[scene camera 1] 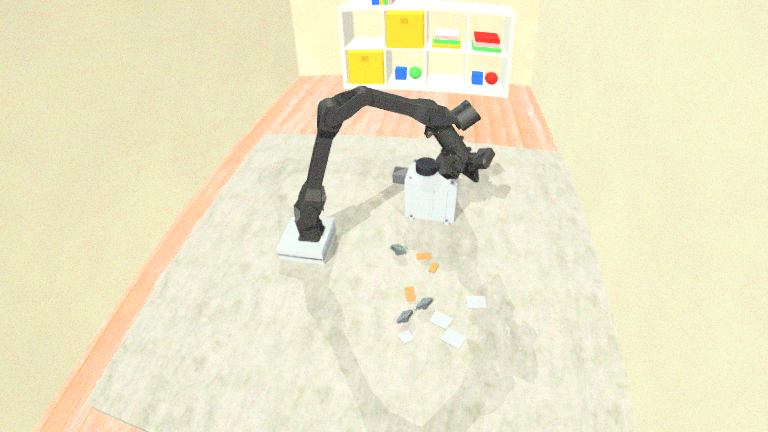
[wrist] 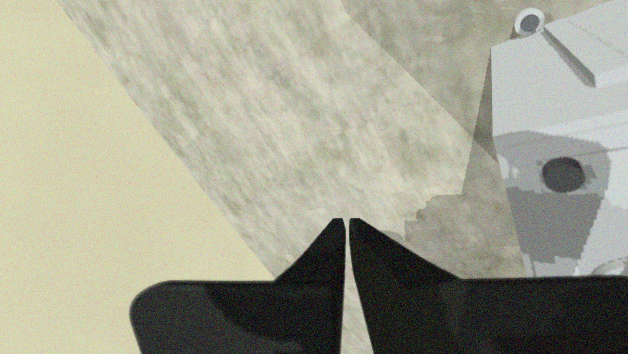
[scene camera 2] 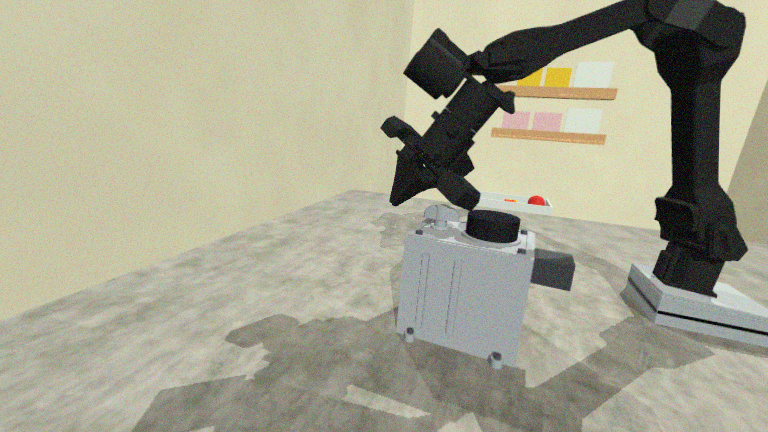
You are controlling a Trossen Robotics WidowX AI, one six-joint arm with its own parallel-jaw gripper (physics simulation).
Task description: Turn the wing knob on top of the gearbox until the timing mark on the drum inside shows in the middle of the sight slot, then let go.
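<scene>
The pale grey gearbox stands upright, partly in view at the right of the wrist view. Its light grey wing knob stands on top, beside a round black cap; in scene camera 1 the arm hides the knob. My gripper is shut, with its fingertips almost together and nothing between them. In scene camera 2 the fingertips are to the left of the knob and slightly above it, apart from it. I cannot make out the sight slot or the timing mark.
A dark block juts from the gearbox's side. Orange pieces, dark grey pieces and white plates lie in front of it. The arm's white base is nearby. A red ball is in a tray behind.
</scene>
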